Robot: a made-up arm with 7 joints.
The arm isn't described. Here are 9 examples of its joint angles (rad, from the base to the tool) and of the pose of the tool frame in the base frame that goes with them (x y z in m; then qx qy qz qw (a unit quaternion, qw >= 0)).
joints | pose
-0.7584 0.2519 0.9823 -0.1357 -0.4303 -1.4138 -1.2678 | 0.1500 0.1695 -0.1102 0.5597 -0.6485 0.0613 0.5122
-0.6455 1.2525 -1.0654 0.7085 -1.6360 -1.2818 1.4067 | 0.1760 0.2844 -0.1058 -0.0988 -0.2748 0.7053 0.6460
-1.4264 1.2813 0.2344 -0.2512 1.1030 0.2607 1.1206 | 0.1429 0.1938 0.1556 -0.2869 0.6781 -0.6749 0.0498
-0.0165 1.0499 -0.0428 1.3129 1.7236 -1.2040 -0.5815 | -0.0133 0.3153 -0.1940 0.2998 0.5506 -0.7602 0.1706
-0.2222 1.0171 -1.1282 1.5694 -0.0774 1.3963 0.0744 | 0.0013 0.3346 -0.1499 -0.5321 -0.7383 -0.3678 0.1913
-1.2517 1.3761 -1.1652 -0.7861 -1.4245 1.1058 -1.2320 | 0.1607 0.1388 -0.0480 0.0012 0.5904 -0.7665 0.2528
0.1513 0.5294 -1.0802 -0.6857 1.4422 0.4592 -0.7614 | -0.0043 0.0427 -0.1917 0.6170 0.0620 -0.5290 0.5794
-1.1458 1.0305 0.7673 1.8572 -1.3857 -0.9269 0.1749 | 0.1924 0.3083 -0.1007 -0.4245 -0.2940 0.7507 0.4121
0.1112 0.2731 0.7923 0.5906 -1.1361 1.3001 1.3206 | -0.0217 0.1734 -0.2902 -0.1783 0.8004 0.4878 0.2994
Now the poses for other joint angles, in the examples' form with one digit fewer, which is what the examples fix.
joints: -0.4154 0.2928 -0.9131 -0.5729 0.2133 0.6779 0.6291
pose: 0.117 -0.011 -0.190 0.239 -0.097 -0.117 0.959
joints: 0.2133 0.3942 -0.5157 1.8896 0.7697 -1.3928 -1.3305
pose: -0.152 0.150 -0.272 -0.273 0.430 -0.838 0.195
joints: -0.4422 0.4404 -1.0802 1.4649 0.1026 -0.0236 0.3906
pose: 0.091 0.170 -0.325 0.649 0.423 -0.162 0.611
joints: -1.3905 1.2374 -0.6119 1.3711 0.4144 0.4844 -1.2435
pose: 0.228 0.323 0.018 0.233 0.646 0.021 0.727
